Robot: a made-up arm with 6 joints. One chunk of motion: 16 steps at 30 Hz.
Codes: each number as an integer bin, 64 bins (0 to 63) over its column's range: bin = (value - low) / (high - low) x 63, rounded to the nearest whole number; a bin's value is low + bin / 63 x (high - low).
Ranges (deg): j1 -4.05..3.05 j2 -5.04..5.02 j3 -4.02..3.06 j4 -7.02..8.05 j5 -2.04..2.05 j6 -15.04..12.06
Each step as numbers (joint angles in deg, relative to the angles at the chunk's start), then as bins.
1 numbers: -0.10 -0.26 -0.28 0.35 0.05 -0.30
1 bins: 35 30 33 31 32 34
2 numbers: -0.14 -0.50 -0.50 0.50 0.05 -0.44
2 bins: 35 28 31 31 32 34
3 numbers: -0.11 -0.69 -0.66 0.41 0.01 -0.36
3 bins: 35 27 30 31 32 34
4 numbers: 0.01 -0.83 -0.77 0.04 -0.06 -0.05
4 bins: 36 26 29 30 30 35
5 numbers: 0.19 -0.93 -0.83 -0.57 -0.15 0.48
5 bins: 38 26 28 27 29 36
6 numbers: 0.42 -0.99 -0.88 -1.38 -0.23 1.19
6 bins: 40 25 28 24 28 38
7 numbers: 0.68 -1.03 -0.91 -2.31 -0.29 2.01
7 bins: 42 25 28 20 27 40
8 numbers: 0.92 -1.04 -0.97 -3.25 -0.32 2.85
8 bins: 44 25 27 16 26 42
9 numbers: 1.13 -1.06 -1.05 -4.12 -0.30 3.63
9 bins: 46 25 26 12 27 43
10 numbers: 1.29 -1.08 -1.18 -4.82 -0.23 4.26
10 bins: 47 25 25 9 28 45
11 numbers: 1.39 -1.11 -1.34 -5.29 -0.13 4.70
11 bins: 48 25 24 7 29 46
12 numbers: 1.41 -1.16 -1.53 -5.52 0.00 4.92
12 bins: 48 24 22 6 31 46
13 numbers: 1.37 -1.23 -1.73 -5.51 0.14 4.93
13 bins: 48 24 20 6 34 46
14 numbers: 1.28 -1.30 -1.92 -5.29 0.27 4.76
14 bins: 47 23 19 7 36 46
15 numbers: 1.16 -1.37 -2.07 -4.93 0.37 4.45
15 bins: 46 23 17 9 37 45
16 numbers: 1.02 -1.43 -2.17 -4.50 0.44 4.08
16 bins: 45 23 16 11 38 44
